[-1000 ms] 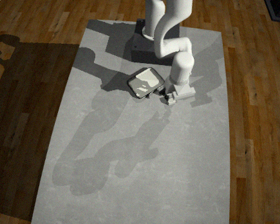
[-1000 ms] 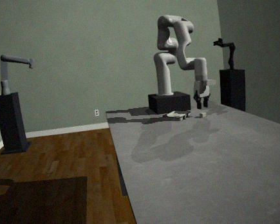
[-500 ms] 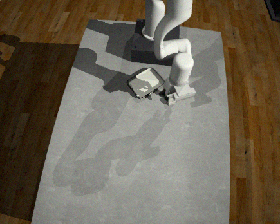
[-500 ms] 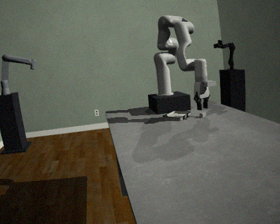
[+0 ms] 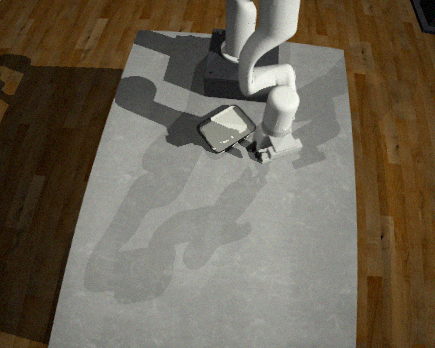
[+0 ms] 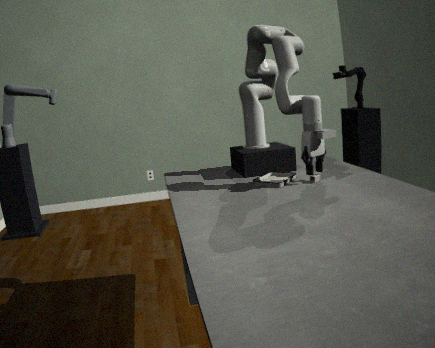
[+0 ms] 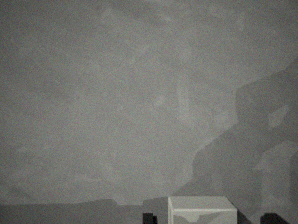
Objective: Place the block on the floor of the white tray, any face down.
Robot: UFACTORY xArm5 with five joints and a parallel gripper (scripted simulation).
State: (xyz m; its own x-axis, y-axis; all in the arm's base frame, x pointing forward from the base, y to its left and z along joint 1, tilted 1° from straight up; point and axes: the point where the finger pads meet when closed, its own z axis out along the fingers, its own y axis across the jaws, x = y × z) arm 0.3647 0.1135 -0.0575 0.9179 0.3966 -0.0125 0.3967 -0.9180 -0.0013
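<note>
The white block lies 40 mm below my hand. From my hand the other things lie so: white tray: 130 mm to the right, 90 mm behind, 40 mm below.
</note>
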